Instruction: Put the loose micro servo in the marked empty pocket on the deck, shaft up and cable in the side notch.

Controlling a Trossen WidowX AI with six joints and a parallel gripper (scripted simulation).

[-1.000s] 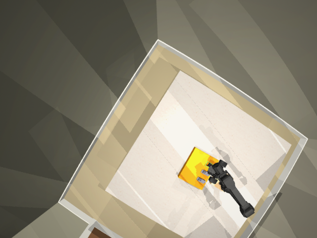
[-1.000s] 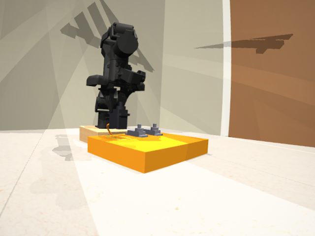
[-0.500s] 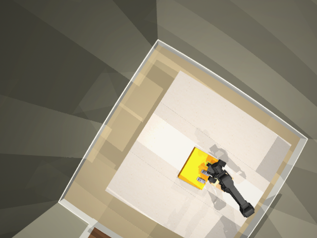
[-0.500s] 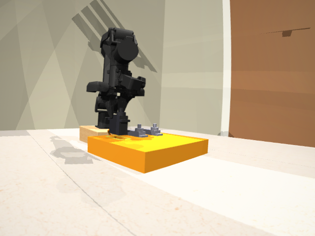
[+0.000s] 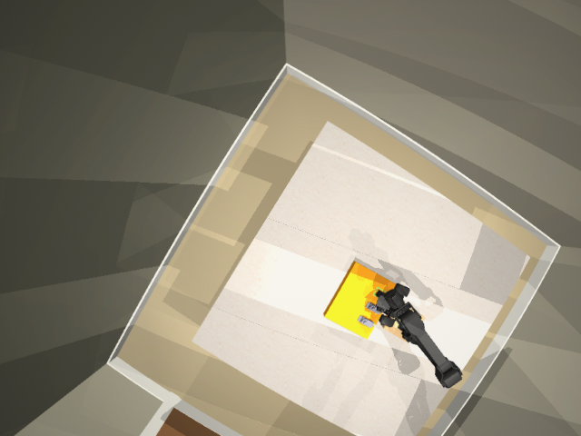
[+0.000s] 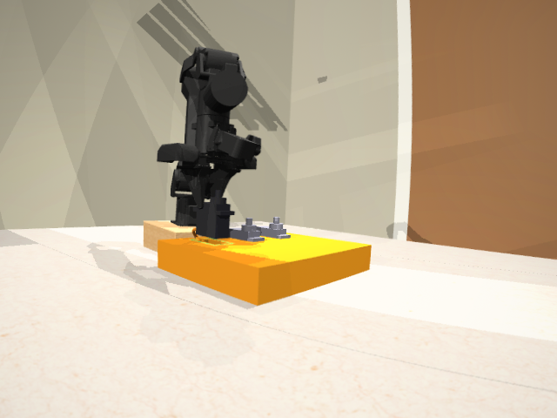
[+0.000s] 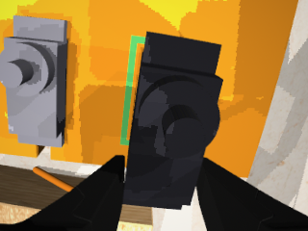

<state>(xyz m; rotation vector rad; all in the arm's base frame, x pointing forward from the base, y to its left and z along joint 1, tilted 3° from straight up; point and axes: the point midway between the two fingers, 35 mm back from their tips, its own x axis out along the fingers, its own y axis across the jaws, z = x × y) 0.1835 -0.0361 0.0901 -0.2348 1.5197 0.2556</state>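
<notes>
My gripper tip is now 100 mm to the right of the yellow-orange deck, 100 mm short of it and 80 mm above it.
</notes>
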